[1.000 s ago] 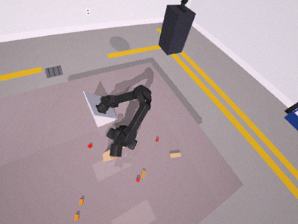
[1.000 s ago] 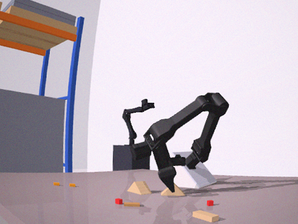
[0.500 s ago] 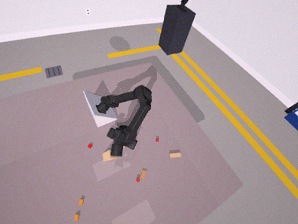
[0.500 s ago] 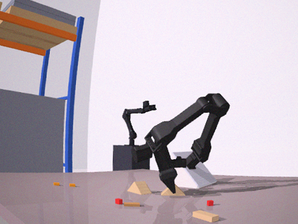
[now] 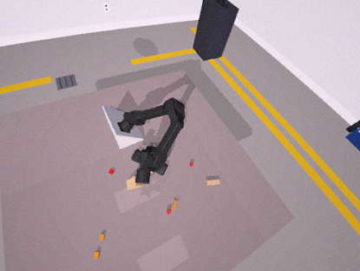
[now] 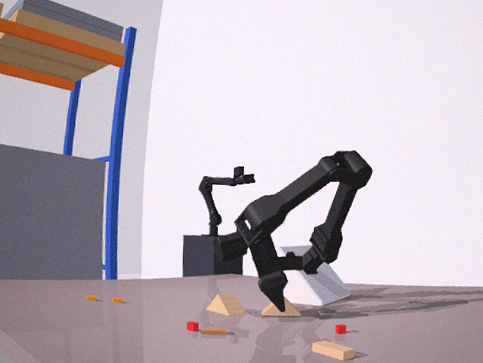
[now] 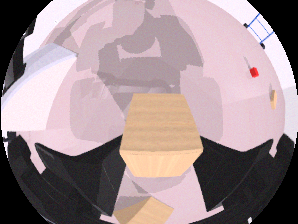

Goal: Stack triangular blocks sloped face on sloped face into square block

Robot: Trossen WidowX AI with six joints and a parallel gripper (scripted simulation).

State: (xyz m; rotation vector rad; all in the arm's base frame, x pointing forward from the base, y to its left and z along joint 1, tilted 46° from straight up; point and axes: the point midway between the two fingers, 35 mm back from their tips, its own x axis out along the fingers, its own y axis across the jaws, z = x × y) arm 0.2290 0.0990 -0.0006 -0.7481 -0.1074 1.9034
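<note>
My gripper tip is 6 cm short of the tan triangular block, 12 cm to the left of it and 1 cm below it.
</note>
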